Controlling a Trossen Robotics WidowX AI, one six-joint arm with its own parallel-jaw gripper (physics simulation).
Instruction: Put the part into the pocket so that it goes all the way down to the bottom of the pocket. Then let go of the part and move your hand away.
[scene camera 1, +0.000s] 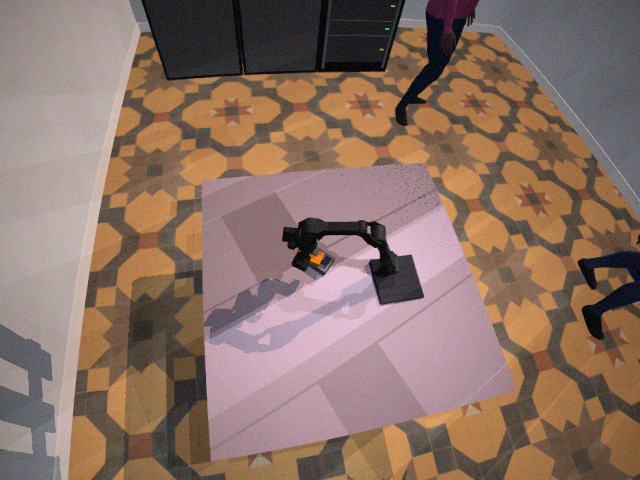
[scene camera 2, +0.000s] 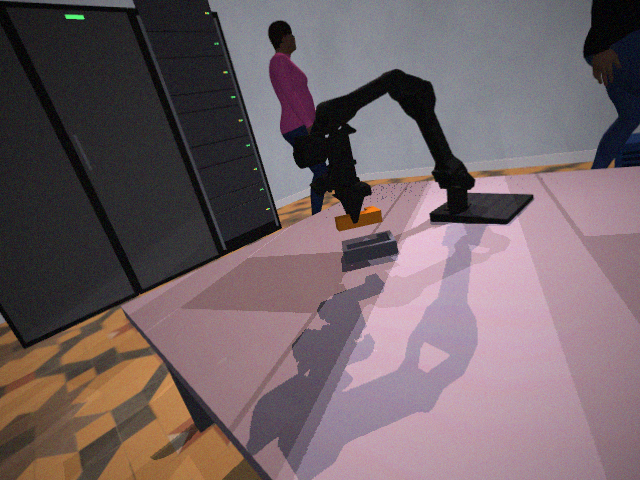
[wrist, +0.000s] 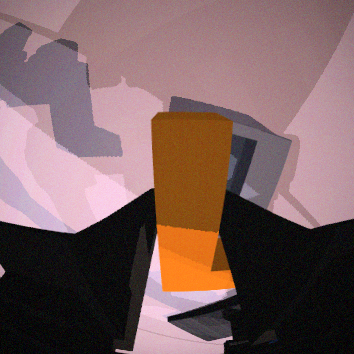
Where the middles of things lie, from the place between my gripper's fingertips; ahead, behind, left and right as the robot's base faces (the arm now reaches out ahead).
Now: the orange L-shaped block (wrist: 190, 150) 20 mm behind my hand and 10 mm to the left of it. From my hand the other things lie so: grey pocket block (wrist: 257, 157) 70 mm behind, 20 mm to the right, 100 mm below.
